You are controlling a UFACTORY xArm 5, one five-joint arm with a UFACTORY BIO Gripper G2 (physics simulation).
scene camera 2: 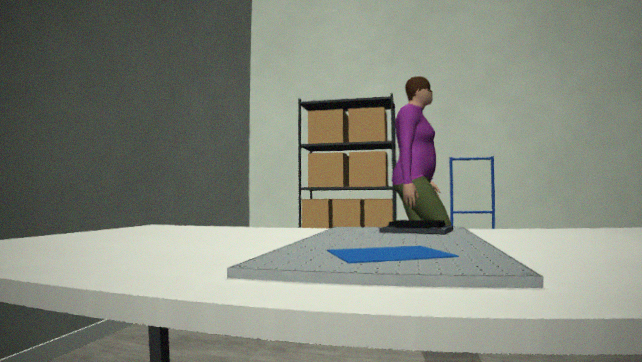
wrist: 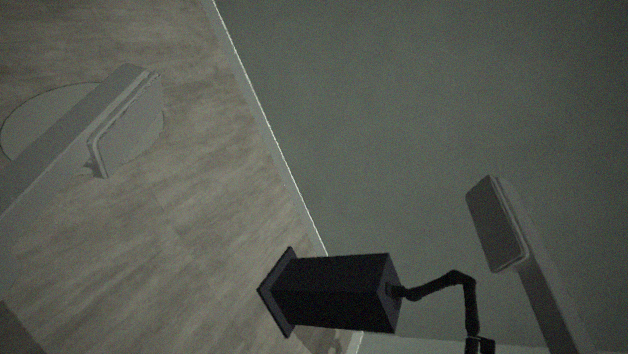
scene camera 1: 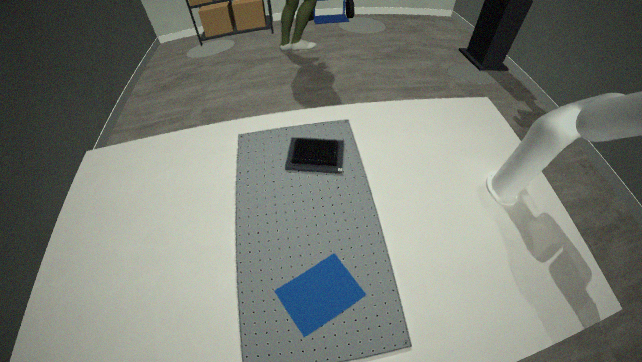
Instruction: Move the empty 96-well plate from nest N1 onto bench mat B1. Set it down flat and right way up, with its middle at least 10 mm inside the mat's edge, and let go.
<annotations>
My gripper shows in the wrist view (334,141); in scene camera 2 it is out of frame, in scene camera 1 it is out of frame. One and the same spot on a blue bench mat B1: (scene camera 2: 360,255) is (scene camera 1: 304,310).
</annotations>
